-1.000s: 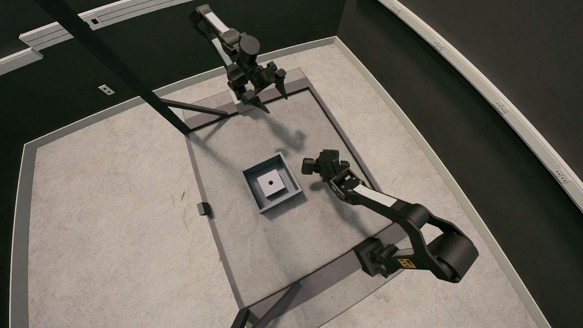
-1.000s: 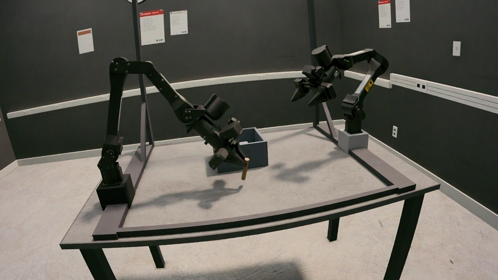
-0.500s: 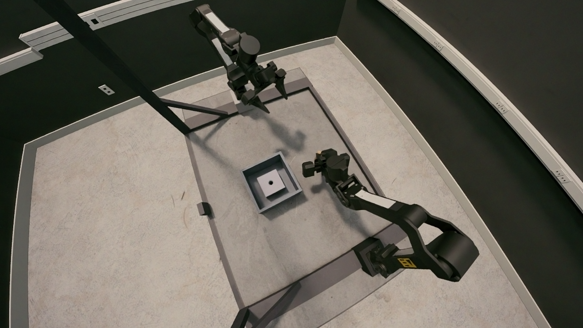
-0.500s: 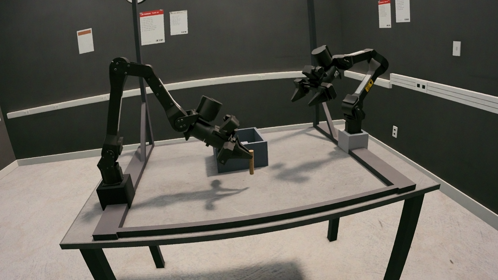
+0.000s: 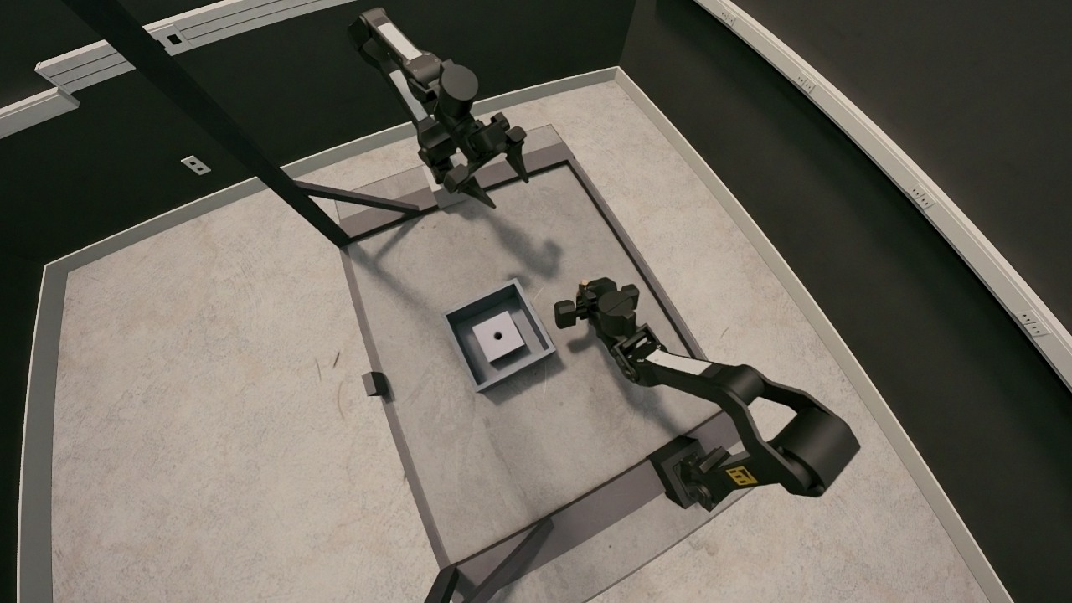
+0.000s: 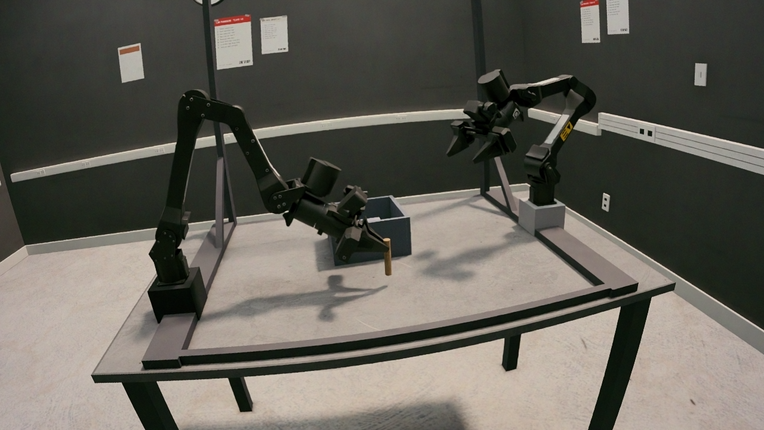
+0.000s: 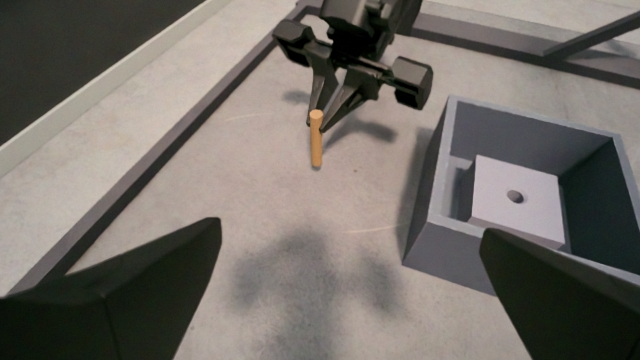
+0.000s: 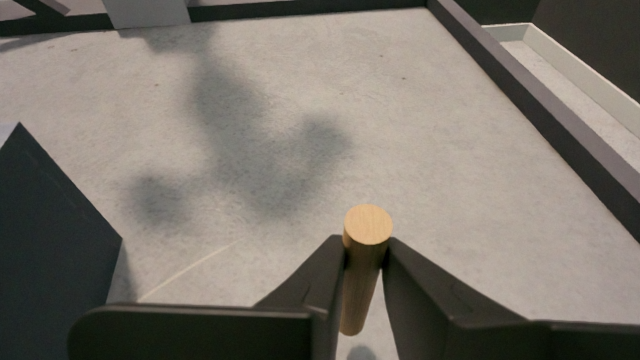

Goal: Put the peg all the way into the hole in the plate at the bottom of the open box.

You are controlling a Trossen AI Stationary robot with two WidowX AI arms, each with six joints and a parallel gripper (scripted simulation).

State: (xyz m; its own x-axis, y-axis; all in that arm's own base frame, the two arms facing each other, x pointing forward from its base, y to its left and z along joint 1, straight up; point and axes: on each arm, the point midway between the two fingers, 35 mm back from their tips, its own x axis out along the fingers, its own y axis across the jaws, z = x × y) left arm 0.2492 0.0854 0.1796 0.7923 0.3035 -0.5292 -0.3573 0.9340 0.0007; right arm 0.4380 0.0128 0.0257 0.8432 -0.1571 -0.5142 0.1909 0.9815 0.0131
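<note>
The pale plate is 22 cm behind my right hand, 5 cm to the left of it and 6 cm below it. Also, from my right hand: blue-grey box 22 cm behind, 5 cm to the left, 8 cm below; wooden peg 1 cm ahead, 2 cm to the left, 4 cm below.
</note>
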